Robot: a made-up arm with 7 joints.
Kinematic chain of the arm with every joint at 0, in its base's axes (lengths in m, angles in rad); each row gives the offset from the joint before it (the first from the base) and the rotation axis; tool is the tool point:
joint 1: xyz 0 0 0.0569 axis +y
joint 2: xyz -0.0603 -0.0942 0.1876 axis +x
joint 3: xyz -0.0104 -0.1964 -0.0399 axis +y
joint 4: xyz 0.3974 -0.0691 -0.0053 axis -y
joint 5: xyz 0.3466 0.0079 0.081 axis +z
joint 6: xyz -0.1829 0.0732 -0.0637 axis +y
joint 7: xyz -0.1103 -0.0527 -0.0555 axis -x
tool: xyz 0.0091 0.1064 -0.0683
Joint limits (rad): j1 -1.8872..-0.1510 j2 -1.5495..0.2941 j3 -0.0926..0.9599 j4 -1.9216..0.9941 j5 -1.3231..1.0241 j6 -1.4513..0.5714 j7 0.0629..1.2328
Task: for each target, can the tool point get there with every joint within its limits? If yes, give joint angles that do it. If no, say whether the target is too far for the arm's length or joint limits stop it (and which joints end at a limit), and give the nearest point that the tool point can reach.
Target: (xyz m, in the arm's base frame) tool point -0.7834 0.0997 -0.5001
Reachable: no: joint limits stop it (at a limit: joint 1, joint 2, joint 3, joint 4, joint 5, joint 7) | nearest point -0.5951 -0.3606 -0.2501 | short by 0.557 m
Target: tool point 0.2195 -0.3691 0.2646
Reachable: yes | joints -1.0753 -0.4032 0.5031 0.3340 -0.3036 0.2960 1.0307
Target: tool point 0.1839 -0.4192 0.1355
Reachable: yes | joints -0.6970 -0.8260 0.5881 -0.4865 -0.6812 0.3103 1.0912
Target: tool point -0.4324 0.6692 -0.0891
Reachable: no: joint limits stop it (at a limit: joint 1, joint 2, joint 3, joint 5, joint 6) | nearest point -0.1902 0.1294 -0.1746 | short by 0.598 m
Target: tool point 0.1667 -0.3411 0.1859
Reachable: yes | joints -0.6588 -0.8488 0.4386 -1.0939 -0.4129 0.3550 0.1712
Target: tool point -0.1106 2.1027 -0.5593
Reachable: no: too far | nearest point 0.0992 0.2145 -0.4122 | short by 1.905 m
